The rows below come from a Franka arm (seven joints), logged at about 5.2 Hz.
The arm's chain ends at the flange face. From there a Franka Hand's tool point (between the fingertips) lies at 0.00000 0.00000 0.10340 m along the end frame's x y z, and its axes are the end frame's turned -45 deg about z.
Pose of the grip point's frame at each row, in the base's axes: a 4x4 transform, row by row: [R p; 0 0 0 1], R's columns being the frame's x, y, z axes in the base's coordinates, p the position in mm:
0.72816 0.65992 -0.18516 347.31; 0.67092 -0.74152 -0.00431 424.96; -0.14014 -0.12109 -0.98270 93.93; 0 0 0 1
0.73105 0.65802 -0.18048 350.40; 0.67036 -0.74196 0.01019 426.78; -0.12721 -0.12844 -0.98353 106.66; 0 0 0 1
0.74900 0.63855 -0.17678 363.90; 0.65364 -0.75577 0.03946 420.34; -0.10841 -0.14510 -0.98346 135.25; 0 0 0 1
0.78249 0.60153 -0.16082 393.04; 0.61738 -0.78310 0.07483 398.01; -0.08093 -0.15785 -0.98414 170.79; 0 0 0 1
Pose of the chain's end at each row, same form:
0.98152 -0.04825 -0.18516 366.46; -0.04992 -0.99875 -0.00431 425.41; -0.18472 0.01347 -0.98270 195.54; 0 0 0 1
0.98222 -0.05164 -0.18048 369.06; -0.05063 -0.99866 0.01019 425.73; -0.18077 -0.00087 -0.98353 208.36; 0 0 0 1
0.98115 -0.07810 -0.17678 382.18; -0.07222 -0.99660 0.03946 416.26; -0.17926 -0.02594 -0.98346 236.94; 0 0 0 1
0.97865 -0.12796 -0.16082 409.67; -0.11718 -0.99029 0.07483 390.27; -0.16884 -0.05439 -0.98414 272.55; 0 0 0 1

